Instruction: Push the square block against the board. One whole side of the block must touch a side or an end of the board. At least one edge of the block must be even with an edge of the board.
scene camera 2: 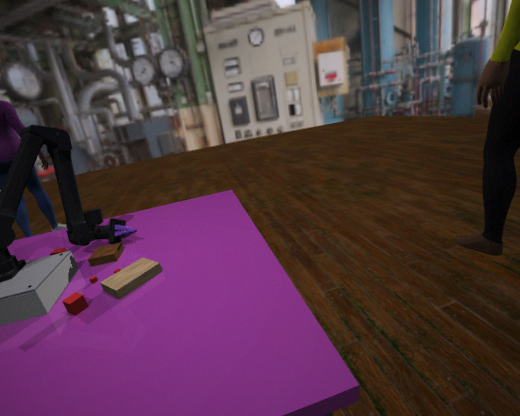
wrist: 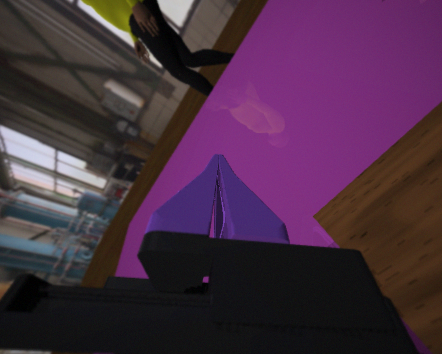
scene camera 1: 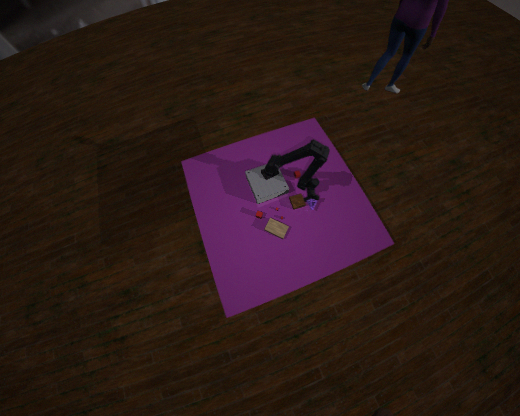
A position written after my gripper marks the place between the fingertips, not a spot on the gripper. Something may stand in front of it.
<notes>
My gripper (wrist: 217, 161) is shut, holding nothing. Also in view: a square block (wrist: 382, 213). On the table rests a board (scene camera 2: 120, 284).
The wrist view misses the board: it is out of frame.
</notes>
